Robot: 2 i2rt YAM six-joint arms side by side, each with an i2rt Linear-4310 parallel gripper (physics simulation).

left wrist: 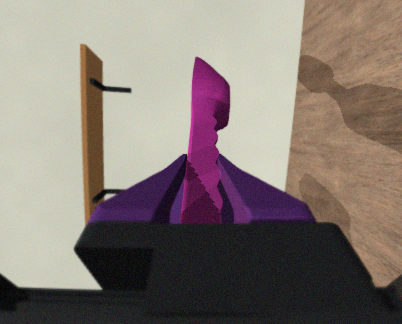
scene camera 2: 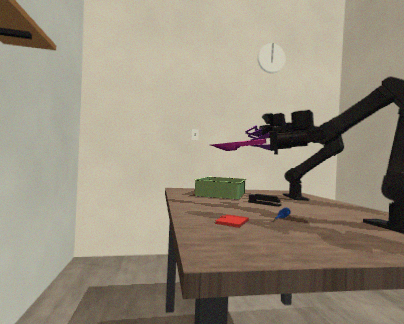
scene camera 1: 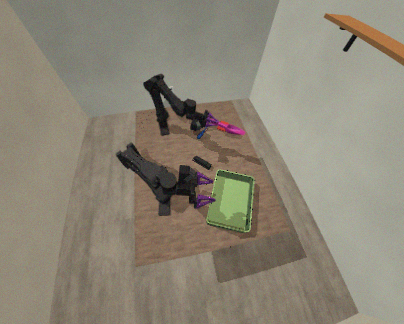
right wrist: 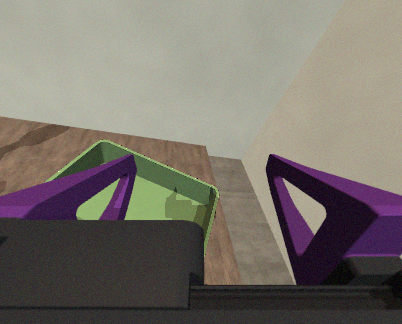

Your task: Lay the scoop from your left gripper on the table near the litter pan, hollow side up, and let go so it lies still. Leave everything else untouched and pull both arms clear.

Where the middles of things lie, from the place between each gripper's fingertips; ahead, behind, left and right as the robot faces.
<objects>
The pink scoop [left wrist: 202,203] lies 50 mm ahead of my left hand, 30 mm to the right of it and 10 mm below it. Round my left hand: green litter pan [scene camera 1: 232,210] (430 mm to the right, 220 mm below, 20 mm ahead).
Right now the green litter pan is 140 mm ahead of my right hand, 40 mm to the left of it and 310 mm below it. The rest, counted from my right hand: pink scoop 170 mm ahead, 430 mm to the left, 100 mm below.
</objects>
